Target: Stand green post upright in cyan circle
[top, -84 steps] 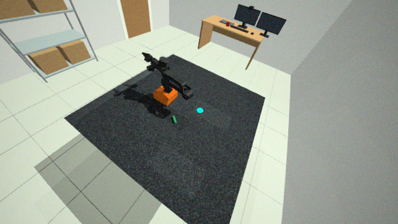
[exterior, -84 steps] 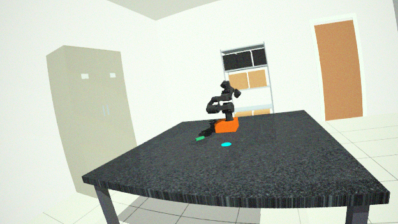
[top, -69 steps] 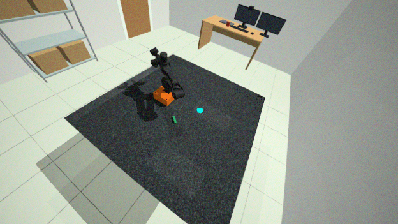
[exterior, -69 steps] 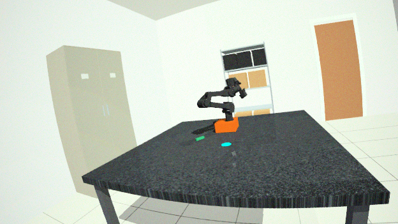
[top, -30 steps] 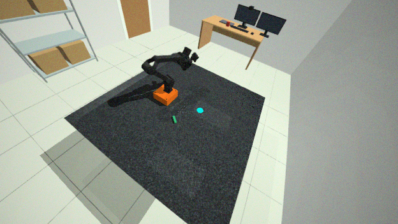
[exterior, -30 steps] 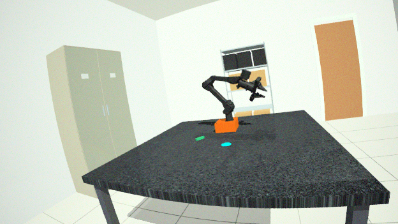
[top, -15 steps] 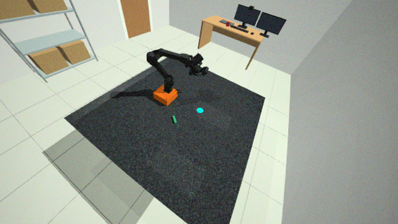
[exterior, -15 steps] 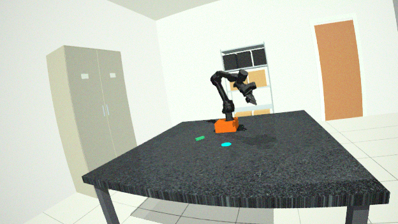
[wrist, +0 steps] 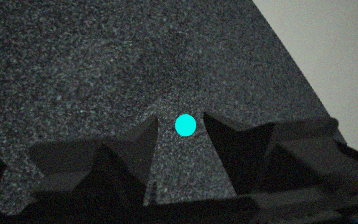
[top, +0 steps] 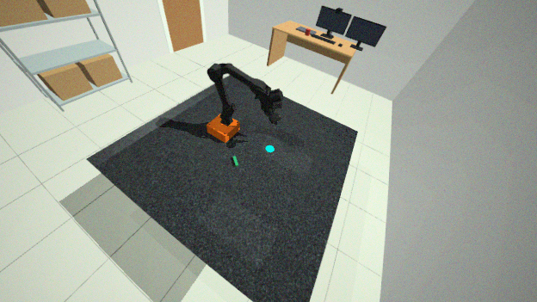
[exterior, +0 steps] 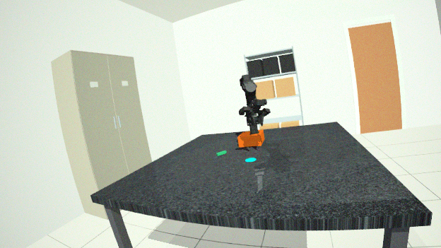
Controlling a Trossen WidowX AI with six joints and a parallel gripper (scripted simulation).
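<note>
Now: the green post 27 cm to the right of my gripper tip, 17 cm below it and 10 cm behind it. Also, from my gripper tip: cyan circle 18 cm below, 6 cm to the right, 3 cm ahead.
</note>
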